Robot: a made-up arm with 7 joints. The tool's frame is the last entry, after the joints. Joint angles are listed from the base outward. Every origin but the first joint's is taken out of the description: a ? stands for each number. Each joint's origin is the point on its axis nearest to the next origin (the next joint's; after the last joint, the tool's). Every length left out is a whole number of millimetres.
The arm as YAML. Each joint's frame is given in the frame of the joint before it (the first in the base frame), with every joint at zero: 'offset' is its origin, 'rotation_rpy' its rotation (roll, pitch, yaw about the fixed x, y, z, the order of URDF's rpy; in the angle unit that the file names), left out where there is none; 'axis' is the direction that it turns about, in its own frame. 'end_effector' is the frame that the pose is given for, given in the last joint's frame.
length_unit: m
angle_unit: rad
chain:
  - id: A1
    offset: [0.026, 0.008, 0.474]
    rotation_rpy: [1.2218, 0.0, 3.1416]
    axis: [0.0, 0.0, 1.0]
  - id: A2
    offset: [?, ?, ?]
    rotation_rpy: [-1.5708, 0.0, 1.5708]
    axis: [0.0, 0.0, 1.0]
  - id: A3
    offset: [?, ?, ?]
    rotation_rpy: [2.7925, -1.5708, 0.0]
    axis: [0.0, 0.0, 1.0]
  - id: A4
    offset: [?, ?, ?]
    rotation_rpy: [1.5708, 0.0, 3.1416]
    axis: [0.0, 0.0, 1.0]
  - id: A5
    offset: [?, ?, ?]
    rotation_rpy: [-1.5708, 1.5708, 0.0]
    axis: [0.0, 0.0, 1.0]
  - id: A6
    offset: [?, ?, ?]
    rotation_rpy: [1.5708, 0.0, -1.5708]
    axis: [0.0, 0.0, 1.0]
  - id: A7
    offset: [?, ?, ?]
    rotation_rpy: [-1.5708, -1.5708, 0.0]
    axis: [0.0, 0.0, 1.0]
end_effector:
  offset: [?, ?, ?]
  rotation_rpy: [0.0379, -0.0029, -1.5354]
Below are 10 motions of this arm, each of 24 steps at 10 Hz.
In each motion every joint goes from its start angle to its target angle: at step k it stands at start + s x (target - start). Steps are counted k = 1, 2, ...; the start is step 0. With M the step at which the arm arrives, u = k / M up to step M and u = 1 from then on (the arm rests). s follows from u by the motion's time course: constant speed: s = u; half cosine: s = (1 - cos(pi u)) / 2; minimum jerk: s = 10 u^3 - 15 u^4 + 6 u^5.
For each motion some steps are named. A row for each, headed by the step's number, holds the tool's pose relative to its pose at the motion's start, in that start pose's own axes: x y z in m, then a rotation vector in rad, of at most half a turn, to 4 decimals.
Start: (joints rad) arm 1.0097 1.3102 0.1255 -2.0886 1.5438 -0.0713 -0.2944
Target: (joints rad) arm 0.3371 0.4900 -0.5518 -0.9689 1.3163 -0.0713 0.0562
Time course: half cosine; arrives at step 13
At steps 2, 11, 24:
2: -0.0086 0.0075 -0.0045 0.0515 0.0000 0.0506
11: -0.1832 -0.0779 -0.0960 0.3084 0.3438 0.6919
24: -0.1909 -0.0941 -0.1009 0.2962 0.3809 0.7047

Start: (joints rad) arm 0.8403 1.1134 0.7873 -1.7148 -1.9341 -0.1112 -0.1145
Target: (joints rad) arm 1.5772 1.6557 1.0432 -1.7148 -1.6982 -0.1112 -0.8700
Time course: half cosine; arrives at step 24
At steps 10, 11, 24:
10: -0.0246 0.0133 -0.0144 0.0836 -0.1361 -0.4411
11: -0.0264 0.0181 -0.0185 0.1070 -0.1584 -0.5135
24: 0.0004 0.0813 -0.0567 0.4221 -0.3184 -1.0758

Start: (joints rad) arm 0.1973 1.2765 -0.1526 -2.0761 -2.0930 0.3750 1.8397
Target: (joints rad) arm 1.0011 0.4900 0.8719 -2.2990 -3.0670 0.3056 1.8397
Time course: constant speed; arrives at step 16
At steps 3, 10, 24:
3: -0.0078 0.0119 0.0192 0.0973 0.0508 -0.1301
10: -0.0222 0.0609 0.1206 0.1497 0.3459 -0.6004
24: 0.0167 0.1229 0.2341 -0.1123 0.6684 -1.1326

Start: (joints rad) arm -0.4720 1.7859 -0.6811 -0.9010 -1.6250 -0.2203 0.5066
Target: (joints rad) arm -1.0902 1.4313 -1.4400 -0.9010 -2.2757 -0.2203 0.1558
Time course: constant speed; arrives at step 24
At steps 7, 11, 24:
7: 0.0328 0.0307 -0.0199 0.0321 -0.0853 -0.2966
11: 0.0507 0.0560 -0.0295 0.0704 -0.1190 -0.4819
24: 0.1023 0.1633 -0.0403 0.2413 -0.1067 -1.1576

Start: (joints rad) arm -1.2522 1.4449 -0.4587 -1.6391 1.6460 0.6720 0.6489
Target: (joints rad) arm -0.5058 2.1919 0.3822 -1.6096 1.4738 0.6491 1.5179
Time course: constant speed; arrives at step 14
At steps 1, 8, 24:
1: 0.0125 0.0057 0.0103 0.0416 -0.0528 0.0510
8: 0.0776 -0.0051 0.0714 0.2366 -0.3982 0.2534
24: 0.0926 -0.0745 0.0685 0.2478 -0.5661 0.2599

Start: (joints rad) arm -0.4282 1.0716 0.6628 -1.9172 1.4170 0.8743 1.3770
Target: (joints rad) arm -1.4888 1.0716 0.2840 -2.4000 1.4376 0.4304 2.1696
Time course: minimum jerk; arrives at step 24
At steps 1, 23, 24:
1: -0.0002 -0.0001 0.0000 -0.0008 0.0005 0.0001
23: -0.2044 -0.0777 0.1752 -0.7876 1.1758 0.0371
24: -0.2045 -0.0777 0.1753 -0.7877 1.1768 0.0369

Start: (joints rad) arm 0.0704 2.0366 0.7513 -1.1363 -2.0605 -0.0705 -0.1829
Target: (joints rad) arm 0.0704 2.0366 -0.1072 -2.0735 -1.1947 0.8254 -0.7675
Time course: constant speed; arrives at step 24
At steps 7, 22, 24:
7: 0.0247 0.0920 -0.0032 0.2894 0.2030 0.0189
22: 0.1016 0.2538 0.1045 0.5441 0.2374 0.4053
24: 0.1088 0.2677 0.1287 0.5386 0.1869 0.4597

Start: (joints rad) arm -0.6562 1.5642 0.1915 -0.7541 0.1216 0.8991 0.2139
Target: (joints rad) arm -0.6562 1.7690 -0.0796 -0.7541 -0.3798 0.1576 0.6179
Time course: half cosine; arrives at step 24
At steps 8, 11, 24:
8: 0.0018 0.0110 -0.0076 0.0810 -0.2279 -0.0435
11: 0.0033 0.0204 -0.0124 0.1109 -0.3919 -0.0942
24: 0.0073 0.0535 -0.0215 0.0488 -0.8149 -0.3469

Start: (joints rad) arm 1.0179 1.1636 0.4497 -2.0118 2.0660 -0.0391 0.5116
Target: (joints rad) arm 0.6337 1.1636 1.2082 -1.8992 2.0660 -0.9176 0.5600
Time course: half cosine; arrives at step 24
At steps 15, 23, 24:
15: 0.0654 -0.1617 0.0372 -1.0127 -0.7636 0.0334
23: 0.0850 -0.2141 0.0928 -1.4729 -1.0815 0.1681
24: 0.0852 -0.2147 0.0937 -1.4793 -1.0859 0.1706

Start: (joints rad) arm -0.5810 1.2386 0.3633 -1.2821 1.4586 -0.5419 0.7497
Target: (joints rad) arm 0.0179 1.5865 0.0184 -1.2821 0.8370 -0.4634 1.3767
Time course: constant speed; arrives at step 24
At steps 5, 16, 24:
5: -0.0005 0.0304 0.0282 0.0438 0.1887 -0.1187
16: 0.0248 0.0896 0.0997 0.2298 0.6197 -0.3483
24: 0.0643 0.1181 0.1530 0.4363 0.9267 -0.4965

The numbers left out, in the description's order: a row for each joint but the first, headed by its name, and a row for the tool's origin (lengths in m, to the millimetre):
A2: -0.017 0.014 0.0
A3: -0.215 0.058 0.0
A4: 0.044 -0.018 0.0
A5: 0.014 -0.24 0.0
A6: 0.029 -0.017 0.0
A7: -0.009 -0.005 0.0
tool: -0.023 0.024 0.0

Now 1 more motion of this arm.
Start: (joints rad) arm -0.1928 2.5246 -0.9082 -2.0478 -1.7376 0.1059 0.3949
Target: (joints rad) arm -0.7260 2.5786 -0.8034 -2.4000 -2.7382 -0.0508 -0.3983
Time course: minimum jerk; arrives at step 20
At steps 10, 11, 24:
10: -0.0605 0.0833 0.0379 0.0194 0.1778 -0.9594
11: -0.0655 0.0997 0.0477 -0.0085 0.2152 -1.1413
24: -0.0642 0.1645 0.0903 -0.2643 0.3562 -1.9278

